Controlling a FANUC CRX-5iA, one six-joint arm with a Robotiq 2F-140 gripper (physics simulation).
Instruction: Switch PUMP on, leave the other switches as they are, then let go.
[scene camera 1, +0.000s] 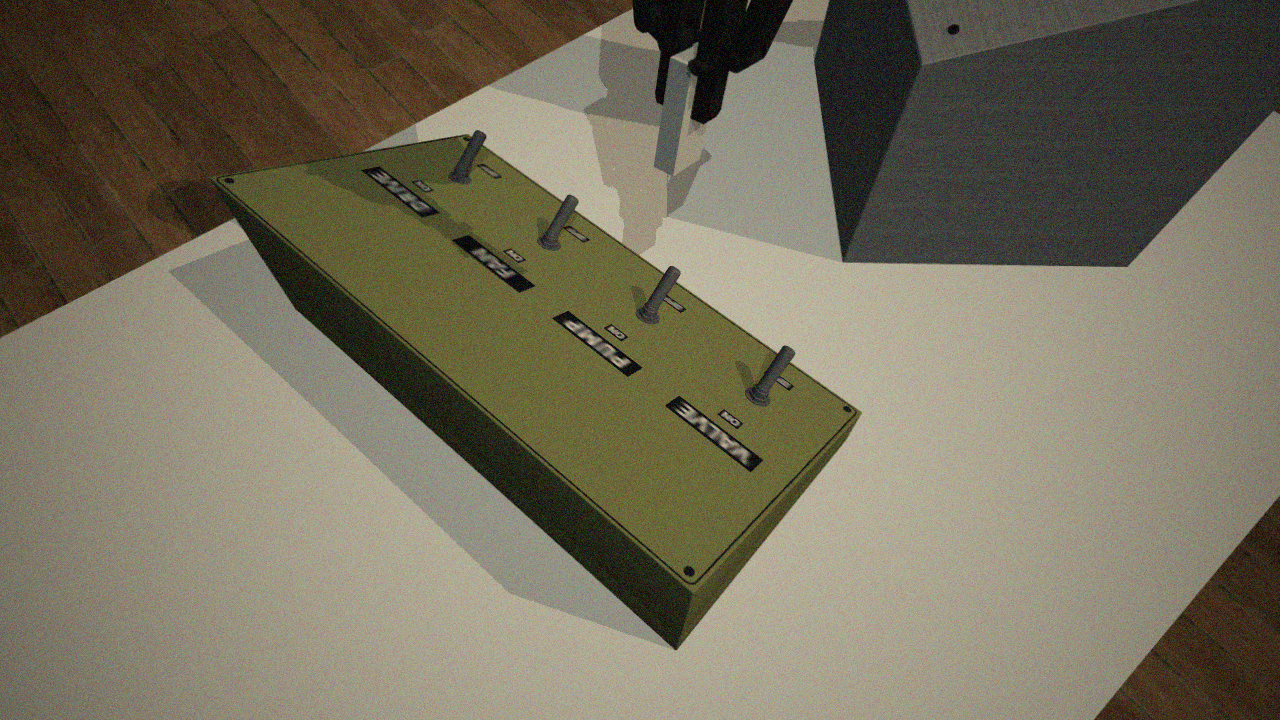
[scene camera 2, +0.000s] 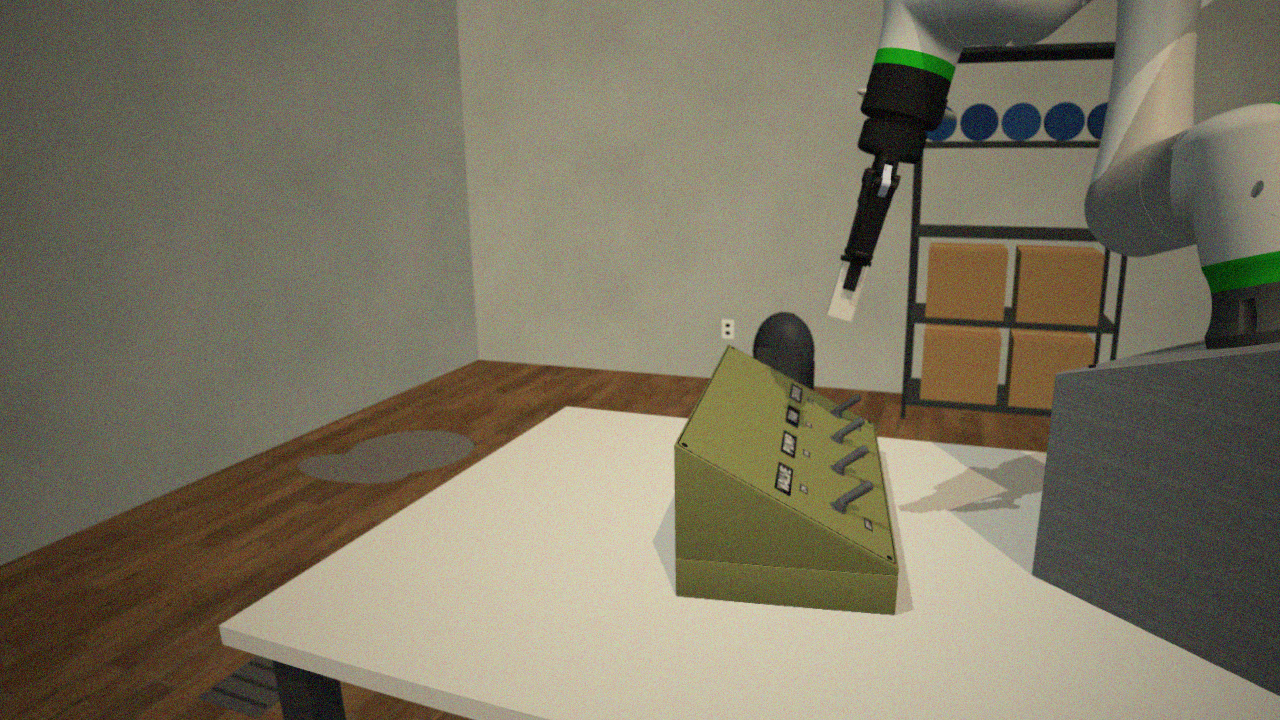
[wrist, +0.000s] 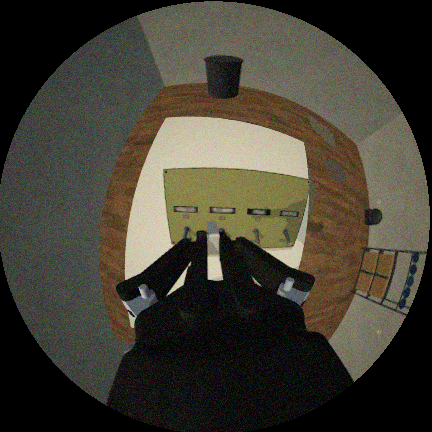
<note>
I see my gripper (scene camera 1: 677, 162) and an olive sloped panel (wrist: 241, 201).
My gripper shows as well in scene camera 2 (scene camera 2: 838, 317) and in the wrist view (wrist: 211, 229).
</note>
